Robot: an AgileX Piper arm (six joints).
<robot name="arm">
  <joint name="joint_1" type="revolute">
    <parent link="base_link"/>
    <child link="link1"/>
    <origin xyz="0 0 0.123" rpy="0 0 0"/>
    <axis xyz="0 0 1"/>
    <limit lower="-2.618" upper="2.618"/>
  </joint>
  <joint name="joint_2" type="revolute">
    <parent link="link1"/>
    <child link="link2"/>
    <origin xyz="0 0 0" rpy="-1.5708 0 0"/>
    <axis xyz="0 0 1"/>
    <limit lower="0" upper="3.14"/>
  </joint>
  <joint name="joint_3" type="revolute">
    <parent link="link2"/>
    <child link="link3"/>
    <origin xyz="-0.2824 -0.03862 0" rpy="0 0 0"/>
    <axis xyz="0 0 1"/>
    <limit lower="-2.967" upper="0"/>
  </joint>
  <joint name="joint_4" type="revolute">
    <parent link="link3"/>
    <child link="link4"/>
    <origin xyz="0.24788 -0.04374 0" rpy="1.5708 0 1.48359"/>
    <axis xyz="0 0 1"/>
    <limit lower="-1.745" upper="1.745"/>
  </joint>
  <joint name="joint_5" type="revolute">
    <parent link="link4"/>
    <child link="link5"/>
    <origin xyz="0 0 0" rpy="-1.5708 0 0"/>
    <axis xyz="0 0 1"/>
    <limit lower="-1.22" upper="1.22"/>
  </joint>
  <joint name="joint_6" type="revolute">
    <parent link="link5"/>
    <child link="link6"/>
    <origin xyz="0 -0.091 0" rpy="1.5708 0 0"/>
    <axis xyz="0 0 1"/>
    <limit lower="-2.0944" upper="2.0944"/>
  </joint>
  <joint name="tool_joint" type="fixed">
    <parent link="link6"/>
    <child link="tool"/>
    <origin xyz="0 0 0" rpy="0 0 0"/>
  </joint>
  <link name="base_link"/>
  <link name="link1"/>
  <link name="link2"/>
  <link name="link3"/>
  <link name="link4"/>
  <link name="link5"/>
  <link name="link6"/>
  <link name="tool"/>
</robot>
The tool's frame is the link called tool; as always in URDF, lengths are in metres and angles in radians.
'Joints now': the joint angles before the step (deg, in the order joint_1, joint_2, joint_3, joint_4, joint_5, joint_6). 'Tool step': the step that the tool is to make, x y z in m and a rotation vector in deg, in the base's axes. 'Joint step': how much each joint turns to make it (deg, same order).
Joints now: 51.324, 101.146, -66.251, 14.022, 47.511, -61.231
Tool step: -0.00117, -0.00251, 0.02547, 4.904, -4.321, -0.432
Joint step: 0.000, -4.118, 0.000, -0.001, -2.466, -0.102
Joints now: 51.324, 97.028, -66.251, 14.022, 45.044, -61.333
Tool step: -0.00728, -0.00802, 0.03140, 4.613, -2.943, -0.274
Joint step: -0.001, -5.353, 0.001, 0.646, -0.091, -0.002
